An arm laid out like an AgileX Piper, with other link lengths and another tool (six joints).
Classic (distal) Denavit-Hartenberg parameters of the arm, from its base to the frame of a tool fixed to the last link. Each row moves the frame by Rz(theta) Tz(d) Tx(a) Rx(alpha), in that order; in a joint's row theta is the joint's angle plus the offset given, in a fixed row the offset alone. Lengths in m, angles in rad.
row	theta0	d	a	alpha
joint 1	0	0.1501	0	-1.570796
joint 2	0.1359	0	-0.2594	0
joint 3	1.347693	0	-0.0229	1.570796
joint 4	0	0.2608	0	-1.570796
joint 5	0	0	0	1.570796
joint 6	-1.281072	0.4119	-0.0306	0.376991
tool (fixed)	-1.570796	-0.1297	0	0
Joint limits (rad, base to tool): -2.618..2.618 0..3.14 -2.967..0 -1.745..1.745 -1.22..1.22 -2.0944..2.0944
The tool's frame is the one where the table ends.
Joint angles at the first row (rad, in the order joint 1, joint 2, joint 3, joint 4, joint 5, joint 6):
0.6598, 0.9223, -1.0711, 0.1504, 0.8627, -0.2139
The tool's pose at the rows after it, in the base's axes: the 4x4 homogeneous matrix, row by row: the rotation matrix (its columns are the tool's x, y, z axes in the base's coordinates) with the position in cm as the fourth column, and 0 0 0 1 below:
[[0.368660 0.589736 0.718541 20.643], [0.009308 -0.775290 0.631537 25.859], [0.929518 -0.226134 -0.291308 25.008], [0 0 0 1]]
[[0.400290 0.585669 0.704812 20.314], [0.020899 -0.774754 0.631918 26.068], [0.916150 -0.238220 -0.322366 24.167], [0 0 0 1]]
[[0.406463 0.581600 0.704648 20.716], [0.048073 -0.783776 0.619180 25.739], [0.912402 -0.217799 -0.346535 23.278], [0 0 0 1]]
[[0.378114 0.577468 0.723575 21.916], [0.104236 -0.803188 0.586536 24.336], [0.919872 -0.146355 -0.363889 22.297], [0 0 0 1]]
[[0.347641 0.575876 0.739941 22.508], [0.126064 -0.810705 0.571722 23.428], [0.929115 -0.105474 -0.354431 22.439], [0 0 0 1]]
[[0.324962 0.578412 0.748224 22.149], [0.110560 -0.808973 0.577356 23.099], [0.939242 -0.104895 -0.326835 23.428], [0 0 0 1]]
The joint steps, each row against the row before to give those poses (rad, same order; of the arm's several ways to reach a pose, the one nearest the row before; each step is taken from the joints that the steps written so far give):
0.0000, 0.0113, 0.0005, 0.0229, 0.0359, 0.0000
0.0000, 0.0196, 0.0018, 0.0136, 0.0124, 0.0000
0.0000, 0.0203, 0.0000, -0.0208, 0.0041, 0.0000
0.0000, 0.0113, 0.0021, -0.0734, 0.0023, 0.0000
0.0000, -0.0122, 0.0001, -0.0422, 0.0016, 0.0000
0.0000, -0.0382, 0.0021, -0.0018, 0.0066, 0.0000

